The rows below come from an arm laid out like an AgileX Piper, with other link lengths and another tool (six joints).
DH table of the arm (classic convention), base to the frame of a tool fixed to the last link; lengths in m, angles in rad. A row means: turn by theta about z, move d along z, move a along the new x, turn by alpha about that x. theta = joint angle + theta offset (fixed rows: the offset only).
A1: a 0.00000; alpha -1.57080; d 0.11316; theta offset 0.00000
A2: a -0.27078; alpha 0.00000; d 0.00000; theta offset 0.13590
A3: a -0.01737; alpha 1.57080; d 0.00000; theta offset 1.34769
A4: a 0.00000; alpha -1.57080; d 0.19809; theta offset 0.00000
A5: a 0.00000; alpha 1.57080; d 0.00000; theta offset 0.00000
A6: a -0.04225; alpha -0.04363; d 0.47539; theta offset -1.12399
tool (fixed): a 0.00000; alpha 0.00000; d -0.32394; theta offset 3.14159
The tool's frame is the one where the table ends.
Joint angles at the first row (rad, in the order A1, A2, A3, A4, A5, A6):
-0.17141, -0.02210, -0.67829, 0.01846, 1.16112, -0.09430
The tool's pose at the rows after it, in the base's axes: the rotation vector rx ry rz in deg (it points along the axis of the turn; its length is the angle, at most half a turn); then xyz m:
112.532, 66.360, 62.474, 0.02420, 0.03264, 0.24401
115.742, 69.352, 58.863, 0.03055, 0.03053, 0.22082
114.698, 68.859, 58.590, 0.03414, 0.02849, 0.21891
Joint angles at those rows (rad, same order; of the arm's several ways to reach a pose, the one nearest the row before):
-0.13381, -0.02208, -0.59222, 0.01331, 1.16092, -0.06285
-0.11412, -0.02212, -0.51395, -0.00003, 1.16096, -0.06055
-0.11415, -0.02209, -0.49142, -0.01374, 1.12478, -0.06374

